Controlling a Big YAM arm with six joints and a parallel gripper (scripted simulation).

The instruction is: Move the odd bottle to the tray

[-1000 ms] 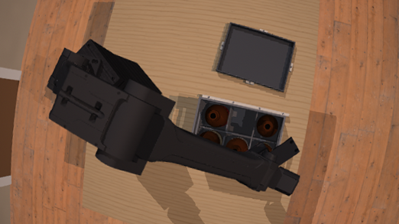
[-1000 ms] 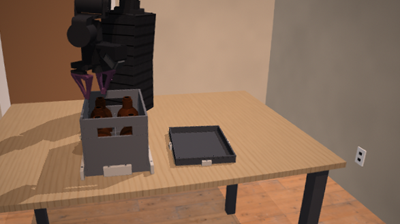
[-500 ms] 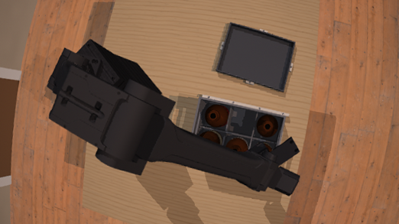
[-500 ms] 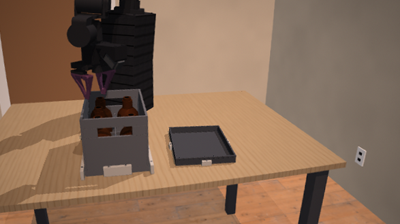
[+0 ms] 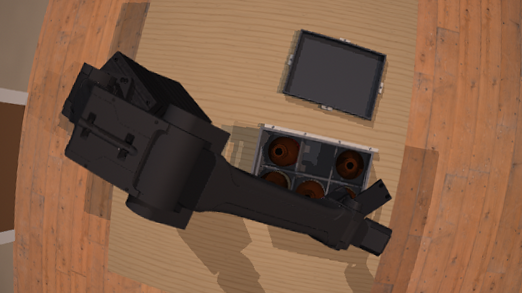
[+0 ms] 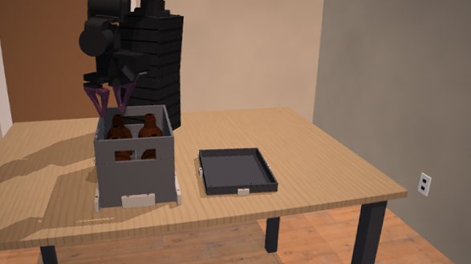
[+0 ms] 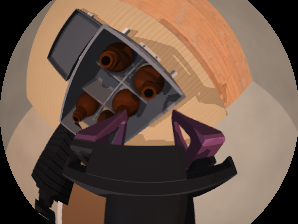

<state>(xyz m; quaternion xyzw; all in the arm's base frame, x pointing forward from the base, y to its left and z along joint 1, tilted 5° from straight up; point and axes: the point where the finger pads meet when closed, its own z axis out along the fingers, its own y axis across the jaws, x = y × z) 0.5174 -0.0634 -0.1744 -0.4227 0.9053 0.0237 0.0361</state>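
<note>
The grey crate lies 150 mm below my hand, 100 mm behind it and 40 mm to the left of it. Round my hand: dark tray (320 mm to the left, 220 mm below, 120 mm behind).
</note>
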